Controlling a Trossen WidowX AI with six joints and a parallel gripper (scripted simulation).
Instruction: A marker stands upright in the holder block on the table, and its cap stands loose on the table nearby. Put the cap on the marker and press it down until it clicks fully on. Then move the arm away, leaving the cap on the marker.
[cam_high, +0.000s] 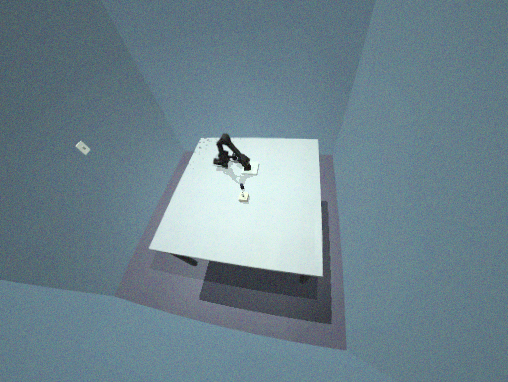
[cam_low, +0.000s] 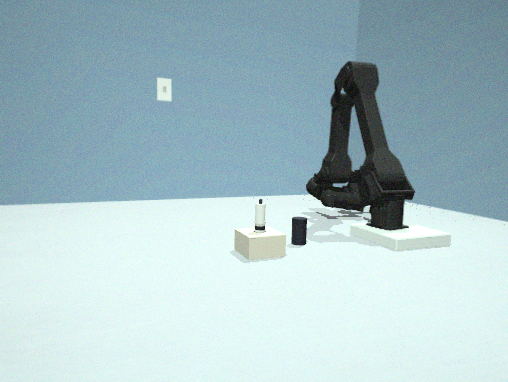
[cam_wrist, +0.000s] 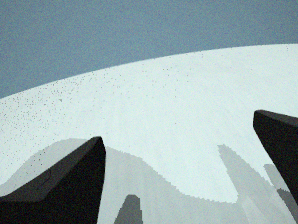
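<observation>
Right now my gripper tip is 44 cm short of the dark cap and 16 cm to the right of it. Also, from my gripper tip: cream holder block 54 cm ahead, 18 cm to the left, 1 cm below.
</observation>
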